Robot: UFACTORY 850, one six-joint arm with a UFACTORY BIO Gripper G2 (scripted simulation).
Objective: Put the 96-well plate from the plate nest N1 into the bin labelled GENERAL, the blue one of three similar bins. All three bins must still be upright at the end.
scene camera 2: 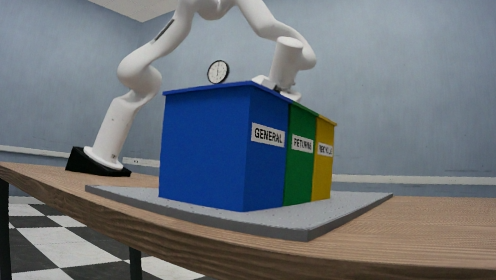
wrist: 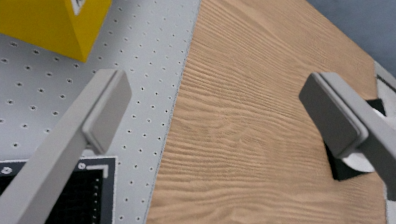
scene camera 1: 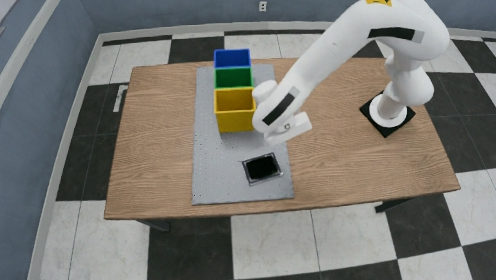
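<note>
A yellow bin (scene camera 1: 227, 101) (scene camera 2: 324, 137) is visible. A blue general bin (scene camera 2: 223, 146) is visible too; in the wrist view it is out of frame. Also visible is a green bin (scene camera 2: 299, 164) (scene camera 1: 227, 78); the wrist view has the green bin out of frame.
</note>
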